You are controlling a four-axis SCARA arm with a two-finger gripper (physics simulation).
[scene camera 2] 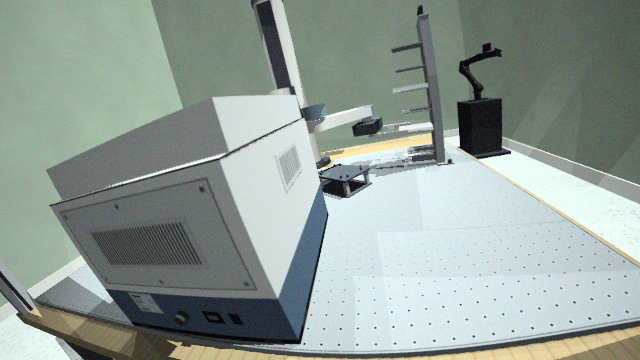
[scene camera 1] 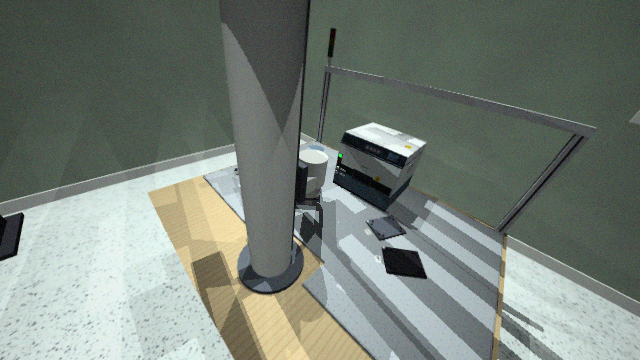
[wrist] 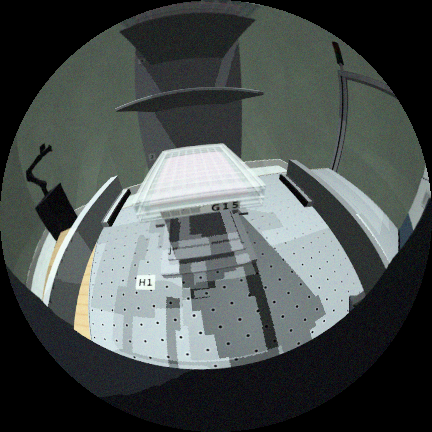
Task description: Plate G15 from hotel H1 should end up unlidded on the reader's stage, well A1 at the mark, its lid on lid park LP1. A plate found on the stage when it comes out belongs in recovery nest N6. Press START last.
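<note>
Plate G15, clear with a pinkish well field and its lid on, lies level on a low shelf of hotel H1. Its G15 label faces the wrist camera. My gripper is open and empty at the plate's near side; in the wrist view the plate shows between the fingertips with a gap on each side. The reader shows a green light; its stage is not visible. I cannot tell which fixtures are LP1 and N6. START cannot be made out.
A dark pinned platform and a flat black pad are near the reader. The arm's column hides the hotel in scene camera 1. Bare hotel shelves are above the plate. A black second arm stands beyond the table.
</note>
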